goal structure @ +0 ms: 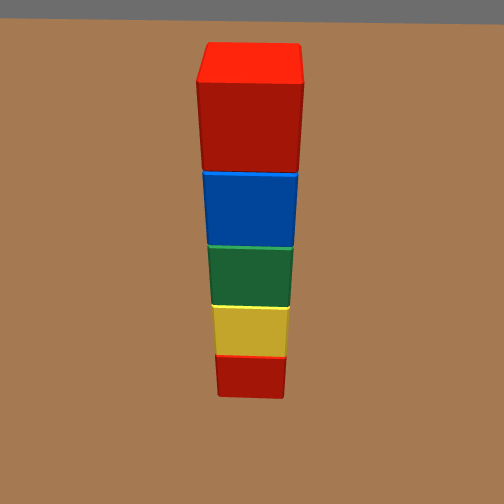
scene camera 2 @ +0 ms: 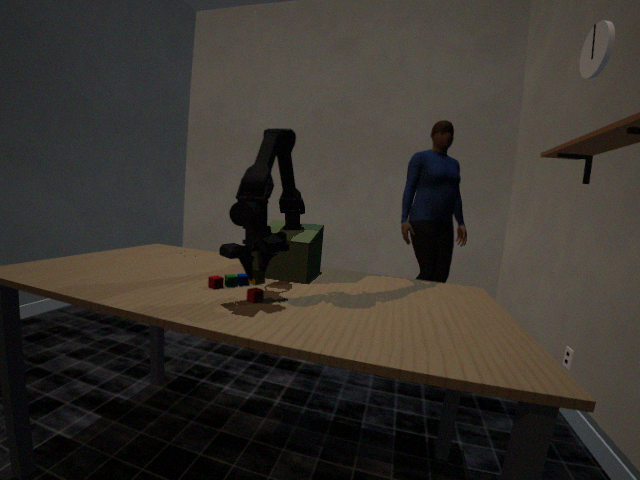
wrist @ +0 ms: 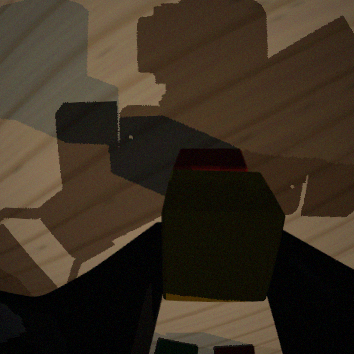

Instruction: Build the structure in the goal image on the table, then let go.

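My gripper points down and is shut on a yellow block, which looks dark in the wrist view. The held block is low over the table; its exact height is unclear. A red block stands alone on the table, partly hidden behind the held block in the wrist view. A blue block, a green block and a second red block lie roughly in a row on the table.
The wooden table carries a large green box behind the gripper, close to the arm's base. Shadows of the arm fall across the table around the lone red block. A person stands behind the table, and a shelf is on the right wall.
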